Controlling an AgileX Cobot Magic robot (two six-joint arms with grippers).
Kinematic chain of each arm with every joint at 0, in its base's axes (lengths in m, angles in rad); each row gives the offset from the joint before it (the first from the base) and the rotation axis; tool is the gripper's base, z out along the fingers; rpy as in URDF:
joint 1: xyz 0 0 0.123 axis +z
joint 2: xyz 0 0 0 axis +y
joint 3: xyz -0.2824 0 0.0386 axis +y
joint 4: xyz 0.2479 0 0.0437 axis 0.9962 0 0.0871
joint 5: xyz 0 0 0 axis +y
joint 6: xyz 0.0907 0 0.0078 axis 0.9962 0 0.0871
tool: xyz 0 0 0 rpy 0 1.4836 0
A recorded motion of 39 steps. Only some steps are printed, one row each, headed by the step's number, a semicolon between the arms.
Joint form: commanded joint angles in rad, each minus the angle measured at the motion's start. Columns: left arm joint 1, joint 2, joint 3, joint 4, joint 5, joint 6; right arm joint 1, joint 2, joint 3, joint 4, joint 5, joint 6.
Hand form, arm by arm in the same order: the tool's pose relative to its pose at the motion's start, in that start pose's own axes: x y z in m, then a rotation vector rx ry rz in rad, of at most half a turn. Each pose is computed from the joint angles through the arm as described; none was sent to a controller.
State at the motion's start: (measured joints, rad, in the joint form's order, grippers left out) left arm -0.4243 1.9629 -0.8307 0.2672 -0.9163 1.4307; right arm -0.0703 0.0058 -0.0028 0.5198 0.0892 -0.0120
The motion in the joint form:
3: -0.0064 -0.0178 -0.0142 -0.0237 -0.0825 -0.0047; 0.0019 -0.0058 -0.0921 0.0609 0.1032 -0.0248
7: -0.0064 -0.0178 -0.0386 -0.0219 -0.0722 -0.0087; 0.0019 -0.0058 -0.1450 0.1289 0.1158 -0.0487
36: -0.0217 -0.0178 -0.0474 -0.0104 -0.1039 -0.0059; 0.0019 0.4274 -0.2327 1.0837 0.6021 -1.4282
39: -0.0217 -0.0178 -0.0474 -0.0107 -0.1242 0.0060; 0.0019 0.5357 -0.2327 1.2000 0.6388 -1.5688
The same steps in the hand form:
3: -0.0012 0.0180 0.0008 -0.1157 0.0013 -0.0112; -0.0179 0.0166 -0.0057 -0.0613 0.0192 0.0283
7: -0.0003 0.0236 0.0048 -0.1291 0.0012 -0.0092; -0.0321 0.0266 -0.0097 -0.1023 -0.0130 0.0664
36: -0.0071 0.0288 0.0066 -0.1676 -0.0275 0.0034; -0.0251 0.0745 0.0272 -0.5846 0.2977 -0.2882
39: -0.0073 0.0306 0.0063 -0.1879 -0.0291 0.0151; -0.0224 0.0745 0.0416 -0.6066 0.3144 -0.2697

